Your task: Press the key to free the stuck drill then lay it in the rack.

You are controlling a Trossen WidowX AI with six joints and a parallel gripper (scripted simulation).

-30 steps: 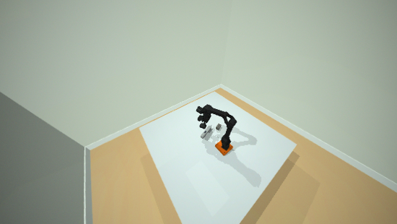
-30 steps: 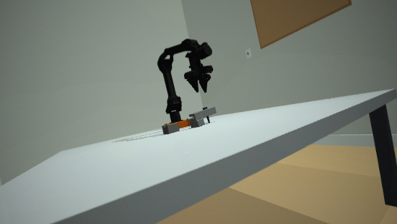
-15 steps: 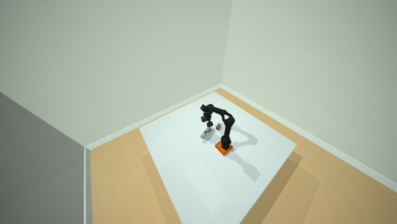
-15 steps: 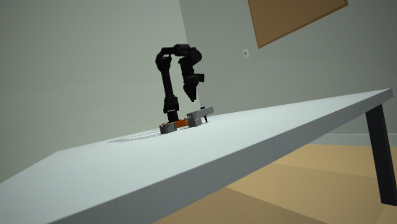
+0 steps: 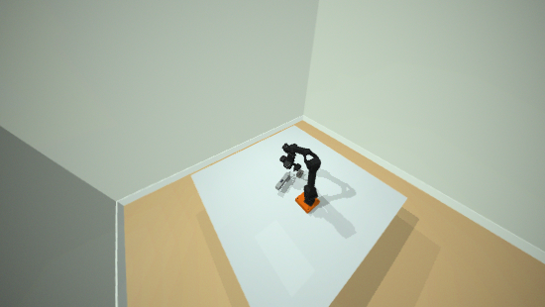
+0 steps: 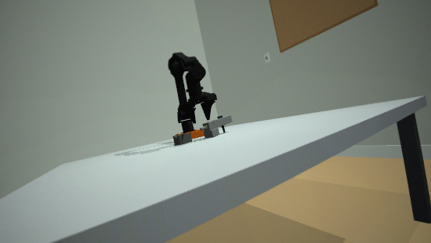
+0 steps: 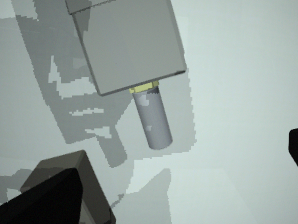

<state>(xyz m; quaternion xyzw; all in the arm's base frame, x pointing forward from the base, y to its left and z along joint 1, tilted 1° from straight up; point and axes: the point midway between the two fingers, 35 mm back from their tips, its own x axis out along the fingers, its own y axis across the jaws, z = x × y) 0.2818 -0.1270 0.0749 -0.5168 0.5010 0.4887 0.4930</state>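
The drill is 60 mm to the left of my gripper tip, 20 mm below it and 20 mm behind it. From my gripper tip the other things lie so: rack: 80 mm behind, 60 mm to the right, 60 mm below.
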